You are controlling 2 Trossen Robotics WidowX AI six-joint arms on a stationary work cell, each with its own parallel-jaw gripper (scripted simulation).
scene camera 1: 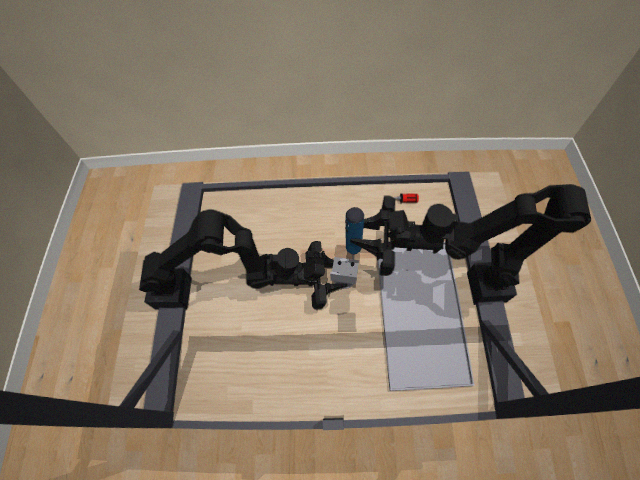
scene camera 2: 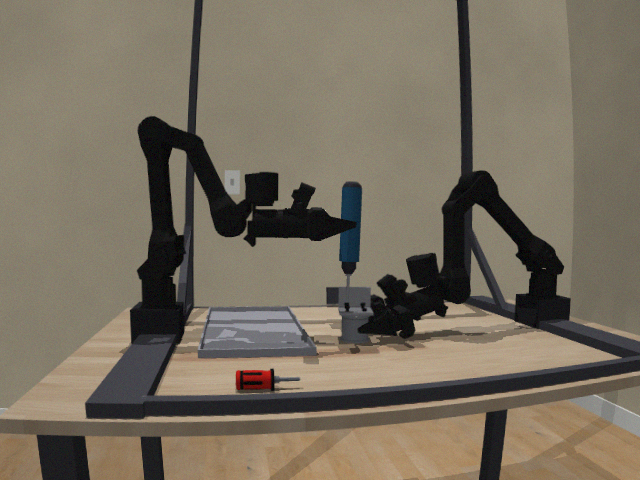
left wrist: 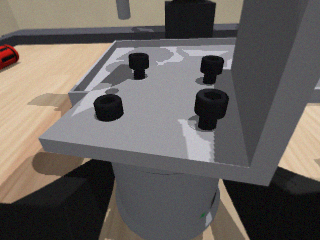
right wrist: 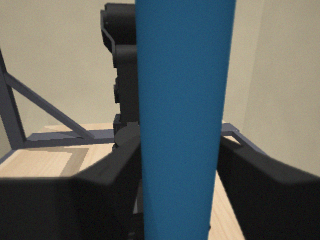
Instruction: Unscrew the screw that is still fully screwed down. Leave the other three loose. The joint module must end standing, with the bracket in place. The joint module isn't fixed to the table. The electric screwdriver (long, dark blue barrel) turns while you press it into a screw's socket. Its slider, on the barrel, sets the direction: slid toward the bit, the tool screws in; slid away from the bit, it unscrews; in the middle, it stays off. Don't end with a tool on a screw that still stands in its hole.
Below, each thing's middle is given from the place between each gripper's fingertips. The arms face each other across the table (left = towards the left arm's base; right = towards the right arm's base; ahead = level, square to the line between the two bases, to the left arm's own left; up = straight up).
Now: right hand 170 mm above the grey bracket (scene camera 2: 357, 295), 40 mm to the right of it and 20 mm past it. Also, from my right hand: blue electric screwdriver (scene camera 2: 351, 203) 40 mm below, 30 mm to the left; then shallow grey tray (scene camera 1: 423, 322) 240 mm below, 170 mm to the right, 120 mm behind.
My left hand is 40 mm below the grey bracket and 30 mm to the left of it. From my left hand the other things lie so: blue electric screwdriver: 170 mm above, 40 mm to the right, 20 mm ahead; then shallow grey tray: 240 mm to the right, 100 mm behind, 30 mm below.
